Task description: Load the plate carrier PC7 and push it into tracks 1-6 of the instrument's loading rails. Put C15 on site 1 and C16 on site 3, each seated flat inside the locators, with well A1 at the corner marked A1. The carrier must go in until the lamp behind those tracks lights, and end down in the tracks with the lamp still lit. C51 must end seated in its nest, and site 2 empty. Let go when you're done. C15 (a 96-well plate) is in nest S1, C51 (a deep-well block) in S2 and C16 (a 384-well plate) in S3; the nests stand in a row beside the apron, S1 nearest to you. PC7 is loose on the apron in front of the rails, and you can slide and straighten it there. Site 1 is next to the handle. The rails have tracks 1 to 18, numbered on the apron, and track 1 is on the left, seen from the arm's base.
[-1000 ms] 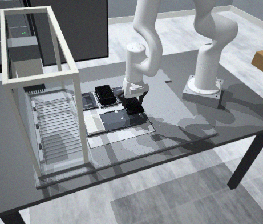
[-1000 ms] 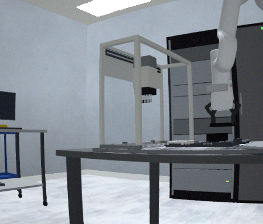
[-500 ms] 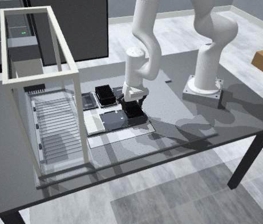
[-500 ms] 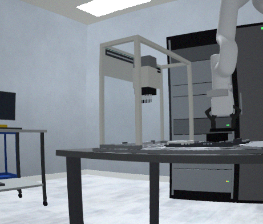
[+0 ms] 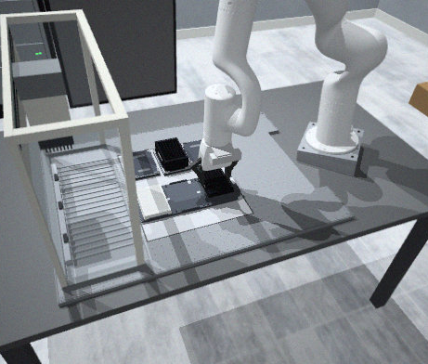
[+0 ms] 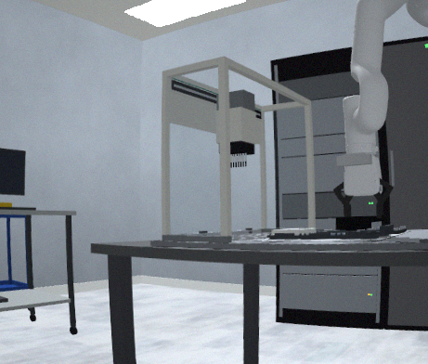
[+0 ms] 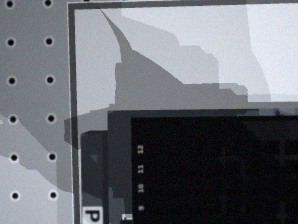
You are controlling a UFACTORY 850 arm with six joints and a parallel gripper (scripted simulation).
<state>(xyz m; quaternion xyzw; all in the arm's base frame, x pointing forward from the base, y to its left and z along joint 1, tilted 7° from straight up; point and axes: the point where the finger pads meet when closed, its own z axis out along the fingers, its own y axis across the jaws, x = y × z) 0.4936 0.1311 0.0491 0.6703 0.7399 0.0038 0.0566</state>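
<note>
My gripper is now 100 mm short of the plate carrier PC7, 40 mm above it and 10 mm to the right of it. Also, from my hand: plate C15: 10 mm below; nest S1: 200 mm to the right, 50 mm below; nest S3: 220 mm ahead, 180 mm to the right, 50 mm below.
</note>
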